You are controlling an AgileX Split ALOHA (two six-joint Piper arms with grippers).
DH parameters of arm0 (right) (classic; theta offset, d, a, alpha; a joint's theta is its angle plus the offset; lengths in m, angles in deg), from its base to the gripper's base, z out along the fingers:
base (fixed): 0 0 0 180
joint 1: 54.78 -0.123 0 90
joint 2: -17.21 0 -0.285 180
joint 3: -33.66 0 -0.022 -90
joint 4: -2.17 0.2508 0 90
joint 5: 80.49 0 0.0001 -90
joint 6: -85.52 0.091 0 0
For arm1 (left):
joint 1: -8.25 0.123 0 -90
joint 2: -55.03 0 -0.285 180
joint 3: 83.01 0 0.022 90
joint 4: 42.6 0.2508 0 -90
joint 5: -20.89 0 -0.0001 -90
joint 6: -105.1 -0.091 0 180
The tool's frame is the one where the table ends.
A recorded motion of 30 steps. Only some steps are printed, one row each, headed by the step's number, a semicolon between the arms.
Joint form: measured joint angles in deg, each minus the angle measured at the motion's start. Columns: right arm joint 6, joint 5, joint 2, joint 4, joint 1, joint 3; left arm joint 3, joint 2, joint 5, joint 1, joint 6, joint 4.
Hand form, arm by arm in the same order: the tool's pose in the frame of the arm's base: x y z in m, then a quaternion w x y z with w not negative. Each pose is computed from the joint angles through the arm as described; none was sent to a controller.
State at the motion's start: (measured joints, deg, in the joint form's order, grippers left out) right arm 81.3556 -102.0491 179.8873 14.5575 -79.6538 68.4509; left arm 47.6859 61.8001 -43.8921 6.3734 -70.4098 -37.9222
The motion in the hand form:
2: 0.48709 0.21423 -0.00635 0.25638 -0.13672 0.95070 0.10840; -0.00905 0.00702 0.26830 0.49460 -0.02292 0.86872 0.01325
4: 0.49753 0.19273 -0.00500 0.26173 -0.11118 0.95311 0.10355; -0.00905 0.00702 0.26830 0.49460 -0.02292 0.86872 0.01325
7: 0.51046 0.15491 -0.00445 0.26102 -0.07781 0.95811 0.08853; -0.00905 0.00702 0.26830 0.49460 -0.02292 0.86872 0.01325
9: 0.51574 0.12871 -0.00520 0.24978 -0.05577 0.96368 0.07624; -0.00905 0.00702 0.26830 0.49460 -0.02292 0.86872 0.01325
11: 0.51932 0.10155 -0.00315 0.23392 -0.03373 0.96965 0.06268; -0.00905 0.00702 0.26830 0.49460 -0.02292 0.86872 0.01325
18: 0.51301 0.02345 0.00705 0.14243 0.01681 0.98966 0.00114; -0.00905 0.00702 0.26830 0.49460 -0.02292 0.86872 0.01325
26: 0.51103 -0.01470 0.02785 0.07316 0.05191 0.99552 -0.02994; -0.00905 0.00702 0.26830 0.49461 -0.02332 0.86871 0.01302
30: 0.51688 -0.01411 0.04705 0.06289 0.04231 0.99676 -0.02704; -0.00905 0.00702 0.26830 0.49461 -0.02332 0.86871 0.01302
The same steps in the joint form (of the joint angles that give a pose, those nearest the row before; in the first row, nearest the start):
2: 0.42 0.99 0.19 0.00 1.87 0.27; 0.00 0.00 0.00 0.00 0.00 0.00
4: 1.23 1.06 0.24 -0.33 4.42 0.67; 0.00 0.00 0.00 0.00 0.00 0.00
7: 2.48 0.18 0.25 -1.98 8.64 1.00; 0.00 0.00 0.00 0.00 0.00 0.00
9: 3.78 -1.62 0.25 -3.58 11.45 1.17; 0.00 0.00 0.00 0.00 0.00 0.00
11: 5.21 -4.29 -0.13 -5.43 14.33 1.32; 0.00 0.00 0.00 0.00 0.00 0.00
18: 9.90 -17.68 -2.15 -13.86 22.09 1.32; 0.00 0.00 0.00 0.00 0.00 0.00
26: 11.69 -31.33 -2.52 -17.04 25.86 6.44; 0.00 0.00 0.00 0.00 0.05 0.00
30: 9.82 -37.18 -2.54 -16.22 25.86 11.17; 0.00 0.00 0.00 0.00 0.05 0.00

